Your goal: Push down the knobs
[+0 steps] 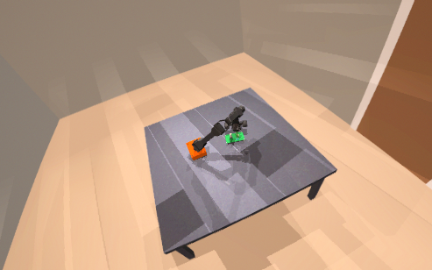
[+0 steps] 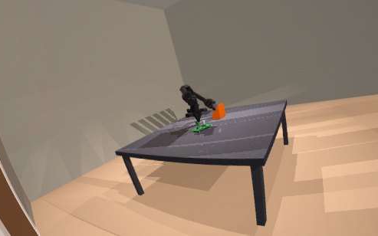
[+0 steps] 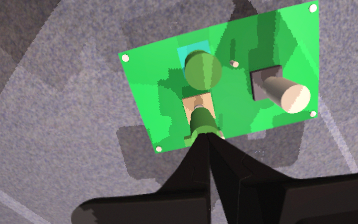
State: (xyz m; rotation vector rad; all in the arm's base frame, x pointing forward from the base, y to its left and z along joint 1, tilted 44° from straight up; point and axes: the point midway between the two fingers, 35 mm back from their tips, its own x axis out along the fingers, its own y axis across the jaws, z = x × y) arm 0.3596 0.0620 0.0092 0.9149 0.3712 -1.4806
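Now: gripper tip 6 cm past the beige knob and 2 cm above it. Round my gripper tip: green knob 1 cm below.
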